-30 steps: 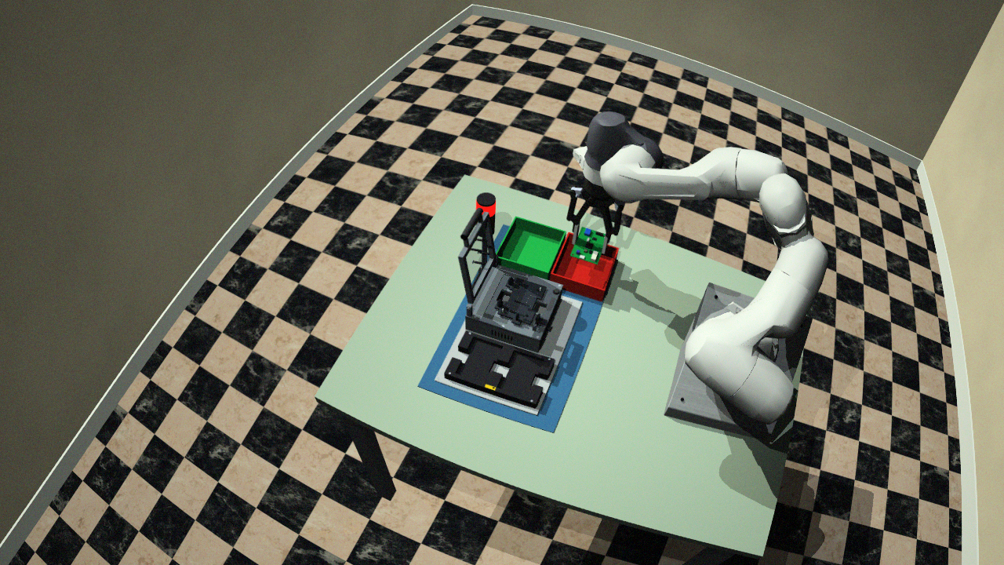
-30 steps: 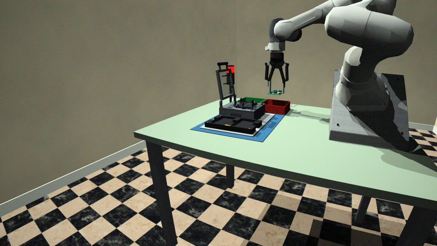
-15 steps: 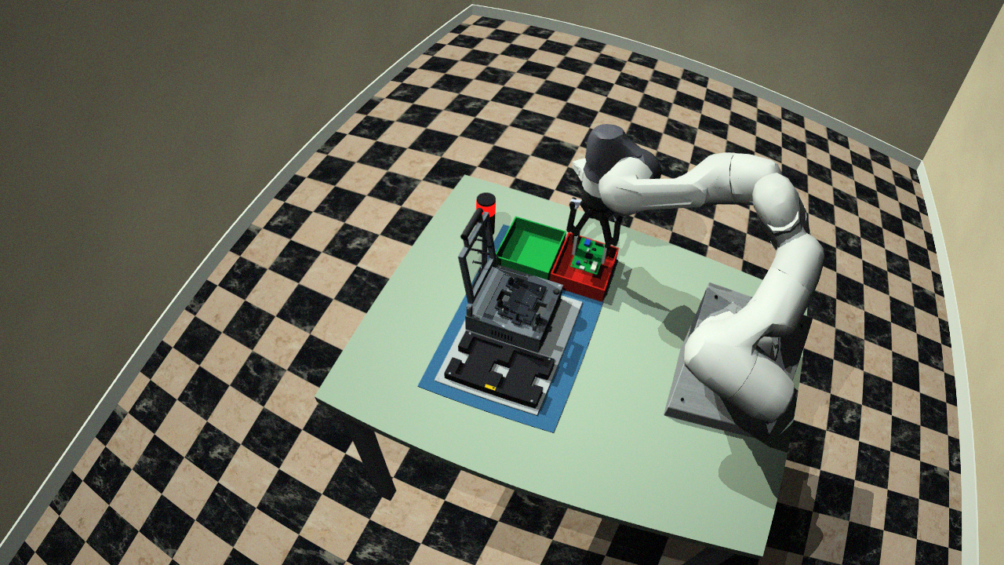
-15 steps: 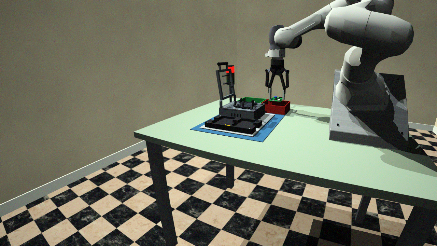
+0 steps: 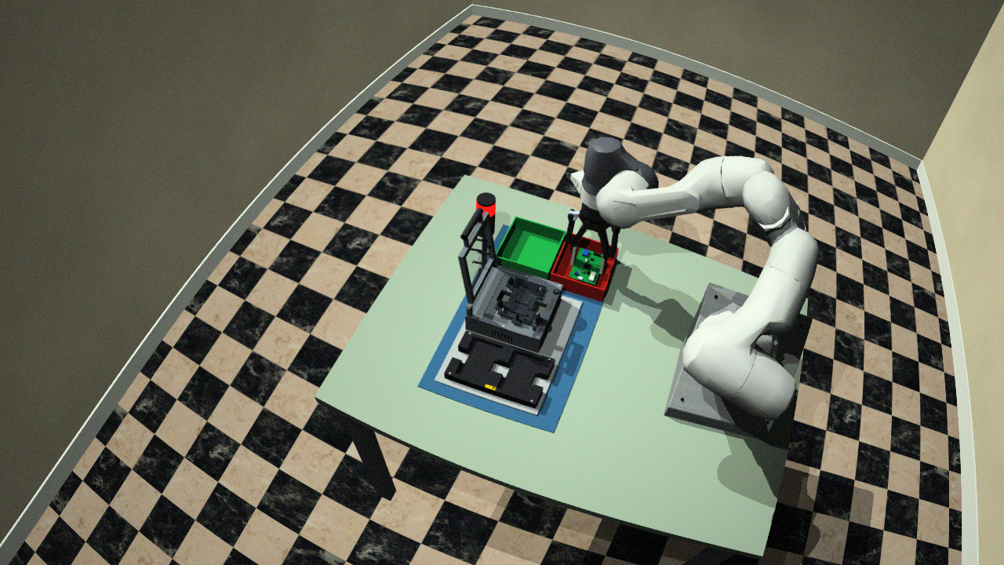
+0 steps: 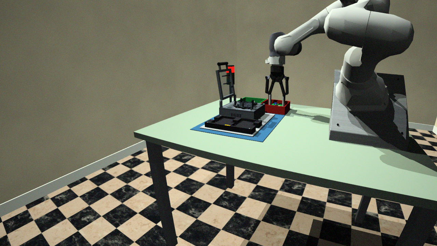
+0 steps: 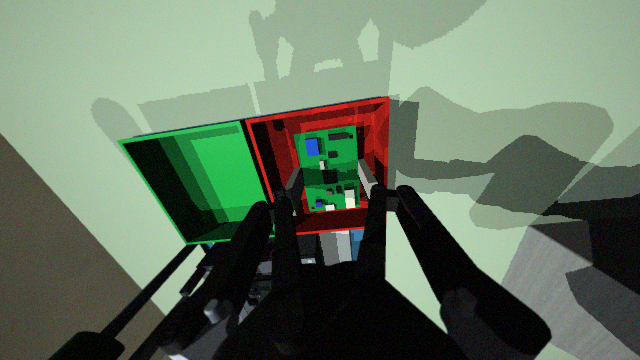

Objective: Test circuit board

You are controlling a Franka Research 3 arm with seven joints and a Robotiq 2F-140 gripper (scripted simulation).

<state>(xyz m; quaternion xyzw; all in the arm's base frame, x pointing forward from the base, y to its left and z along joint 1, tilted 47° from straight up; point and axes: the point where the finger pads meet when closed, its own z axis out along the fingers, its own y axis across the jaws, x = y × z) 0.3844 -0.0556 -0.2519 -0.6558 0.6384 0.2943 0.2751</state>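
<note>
Right now my hand is 10 mm short of the red bin and 40 mm above it. Also, from my hand: tester plate 110 mm ahead, 210 mm to the left, 20 mm above; then green circuit board 20 mm below; then green bin 160 mm ahead, 40 mm below.
</note>
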